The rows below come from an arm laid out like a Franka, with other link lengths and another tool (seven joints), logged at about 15 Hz.
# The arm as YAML. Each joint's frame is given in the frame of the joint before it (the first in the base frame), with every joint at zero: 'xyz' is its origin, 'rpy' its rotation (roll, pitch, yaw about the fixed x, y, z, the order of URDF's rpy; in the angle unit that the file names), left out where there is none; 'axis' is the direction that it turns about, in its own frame. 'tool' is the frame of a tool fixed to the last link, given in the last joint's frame.
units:
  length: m
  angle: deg
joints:
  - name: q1
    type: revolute
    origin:
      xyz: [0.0, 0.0, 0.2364]
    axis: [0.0, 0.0, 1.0]
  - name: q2
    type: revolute
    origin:
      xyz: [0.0, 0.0, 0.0]
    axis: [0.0, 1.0, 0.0]
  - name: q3
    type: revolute
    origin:
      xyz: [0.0, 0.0, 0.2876]
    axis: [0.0, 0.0, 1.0]
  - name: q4
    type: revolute
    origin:
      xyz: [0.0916, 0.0, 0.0]
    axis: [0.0, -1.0, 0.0]
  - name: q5
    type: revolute
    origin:
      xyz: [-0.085, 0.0, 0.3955]
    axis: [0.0, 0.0, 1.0]
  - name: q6
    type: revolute
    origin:
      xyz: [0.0, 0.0, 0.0]
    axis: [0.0, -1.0, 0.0]
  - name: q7
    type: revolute
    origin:
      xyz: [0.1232, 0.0, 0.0]
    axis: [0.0, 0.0, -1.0]
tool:
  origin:
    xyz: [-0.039, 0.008, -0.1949]
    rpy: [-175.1, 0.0, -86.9]
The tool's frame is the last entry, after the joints.
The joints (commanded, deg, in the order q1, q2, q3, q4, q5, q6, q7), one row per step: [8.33 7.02 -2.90 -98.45 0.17 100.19 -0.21]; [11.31 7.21 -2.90 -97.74 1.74 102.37 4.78]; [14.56 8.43 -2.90 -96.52 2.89 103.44 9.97]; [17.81 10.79 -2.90 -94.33 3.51 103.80 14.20]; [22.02 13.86 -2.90 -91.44 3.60 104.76 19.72]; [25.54 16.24 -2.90 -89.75 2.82 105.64 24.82]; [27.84 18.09 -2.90 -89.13 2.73 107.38 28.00]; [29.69 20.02 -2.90 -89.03 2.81 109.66 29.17]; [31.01 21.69 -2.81 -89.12 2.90 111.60 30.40]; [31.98 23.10 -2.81 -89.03 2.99 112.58 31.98]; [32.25 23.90 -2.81 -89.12 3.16 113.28 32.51]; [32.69 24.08 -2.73 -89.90 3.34 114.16 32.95]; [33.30 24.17 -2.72 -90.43 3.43 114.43 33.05]
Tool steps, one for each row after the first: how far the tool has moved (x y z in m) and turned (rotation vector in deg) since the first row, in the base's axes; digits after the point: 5 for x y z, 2 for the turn. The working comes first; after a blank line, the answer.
Tool pose at each row, in the base's axes (x y z in m, rotation vector in deg; the steps are taken from these numbers as rounded here): [0.59226 0.06525 0.28532 136.41 -117.12 -0.52]; [0.59823 0.10567 0.29219 -132.17 118.42 -0.93]; [0.60046 0.14832 0.29132 -128.91 120.18 -0.82]; [0.60236 0.19001 0.28501 -127.56 121.32 -0.40]; [0.60298 0.24344 0.27696 -125.88 122.54 -1.08]; [0.59838 0.28573 0.26530 -124.72 124.29 -2.42]; [0.59529 0.31522 0.25187 -123.53 125.04 -2.99]; [0.59245 0.33887 0.23370 -123.89 124.12 -3.21]; [0.58932 0.35690 0.21624 -123.88 123.93 -3.24]; [0.58609 0.36948 0.20174 -123.42 124.92 -3.09]; [0.58555 0.37357 0.19255 -123.17 125.42 -2.87]; [0.58144 0.37885 0.18523 -123.15 125.51 -2.58]; [0.57581 0.38438 0.18009 -123.88 125.24 -2.32]

[0.00597 0.04042 0.00687 1.47 -2.49 -2.43]; [0.00820 0.08307 0.00600 2.43 -3.24 -4.70]; [0.01010 0.12476 -0.00031 2.76 -3.16 -5.84]; [0.01072 0.17819 -0.00836 2.74 -3.73 -7.17]; [0.00612 0.22048 -0.02002 1.85 -4.12 -8.51]; [0.00303 0.24997 -0.03345 1.83 -4.60 -9.40]; [0.00019 0.27362 -0.05162 2.04 -4.97 -8.81]; [-0.00294 0.29165 -0.06908 2.13 -5.08 -8.73]; [-0.00617 0.30423 -0.08358 1.91 -4.76 -9.40]; [-0.00671 0.30832 -0.09277 1.87 -4.53 -9.74]; [-0.01082 0.31360 -0.10009 1.96 -4.36 -9.79]; [-0.01645 0.31913 -0.10523 1.83 -4.02 -9.33]
